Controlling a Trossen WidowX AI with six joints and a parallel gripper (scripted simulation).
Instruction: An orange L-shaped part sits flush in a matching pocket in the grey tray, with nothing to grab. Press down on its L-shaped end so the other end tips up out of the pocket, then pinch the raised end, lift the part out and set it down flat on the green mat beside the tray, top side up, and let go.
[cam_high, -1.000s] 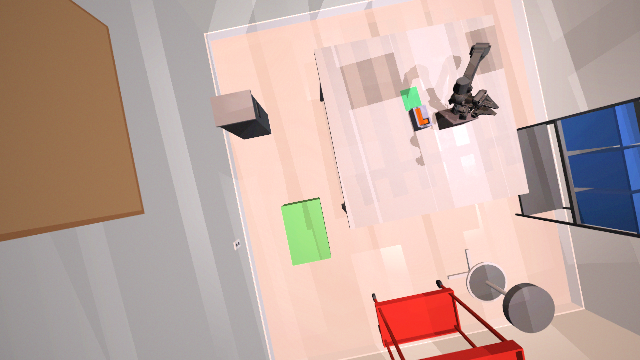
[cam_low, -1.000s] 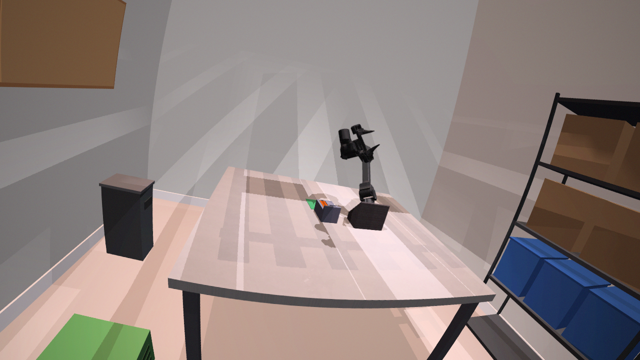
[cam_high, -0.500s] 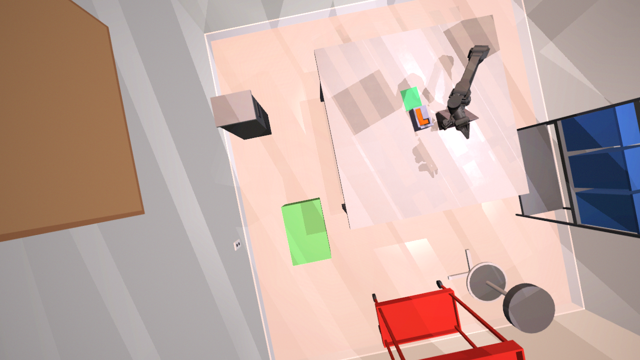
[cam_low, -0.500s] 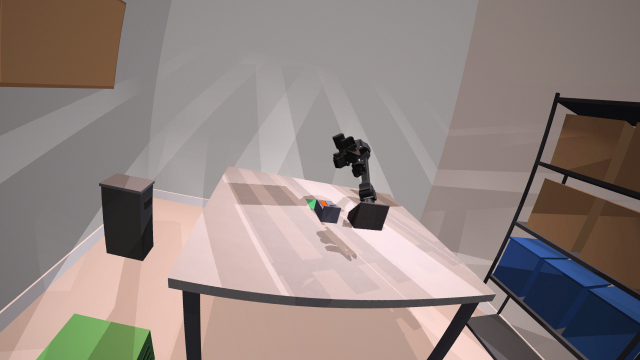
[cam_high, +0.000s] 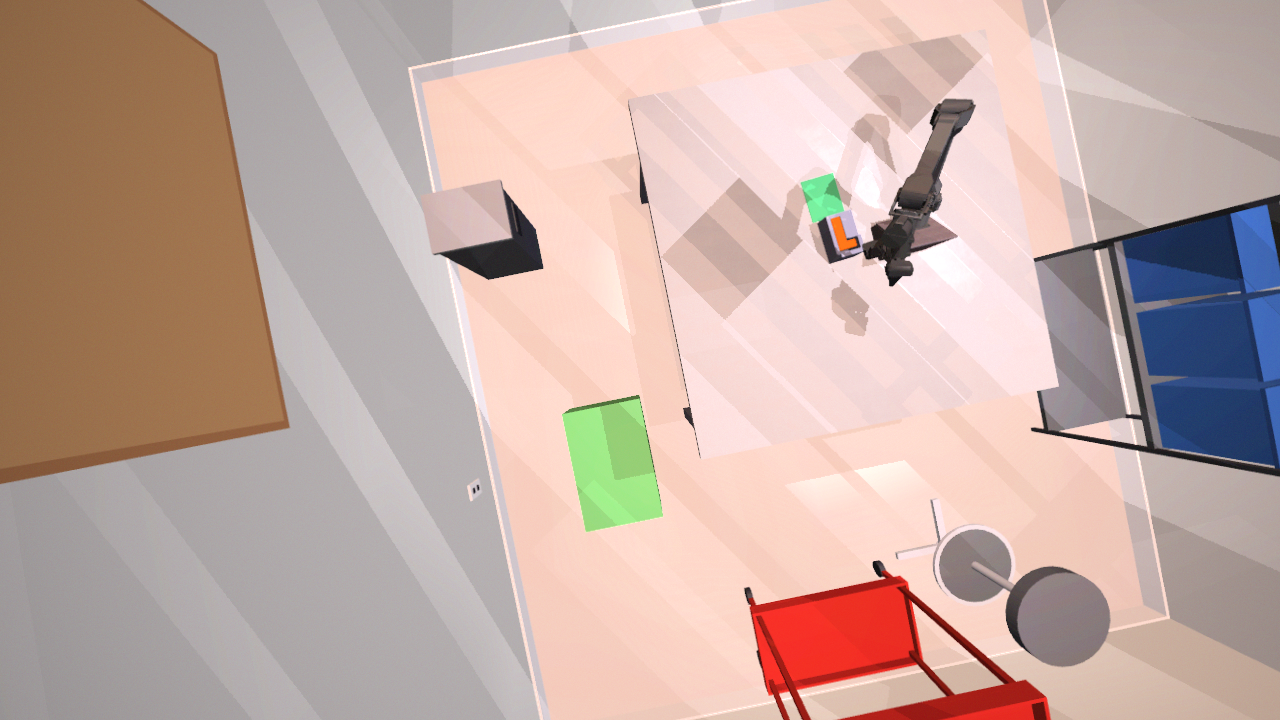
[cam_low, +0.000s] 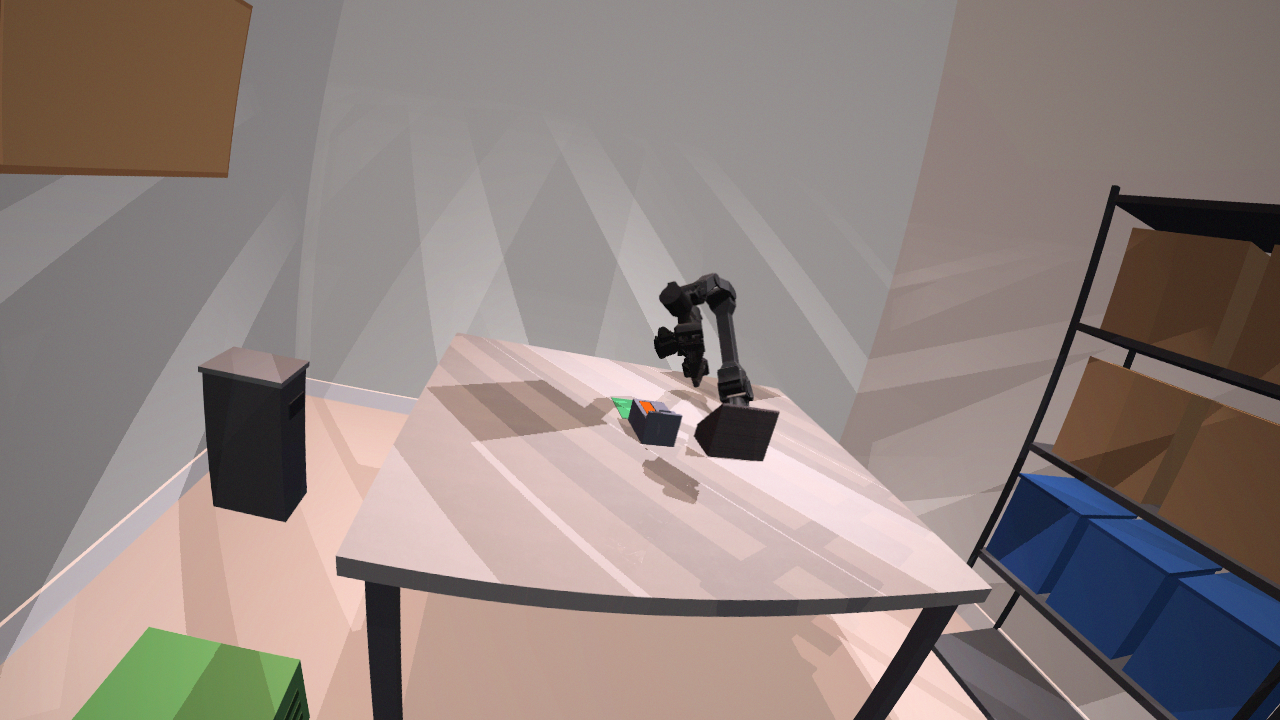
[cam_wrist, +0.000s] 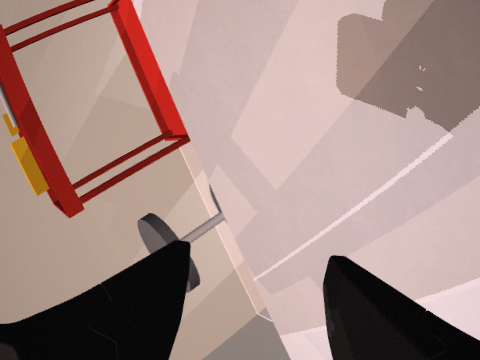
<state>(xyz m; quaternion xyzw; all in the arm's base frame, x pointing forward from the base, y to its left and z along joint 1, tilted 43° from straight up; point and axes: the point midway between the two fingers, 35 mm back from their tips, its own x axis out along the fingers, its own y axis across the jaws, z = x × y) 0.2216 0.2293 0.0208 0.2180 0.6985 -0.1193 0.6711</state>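
Now: the orange L-shaped part 1 cm ahead of my gripper tip, 19 cm to the right of it and 17 cm below it. Also, from my gripper tip: green mat: 2 cm ahead, 36 cm to the right, 24 cm below; tray: 1 cm ahead, 20 cm to the right, 24 cm below.
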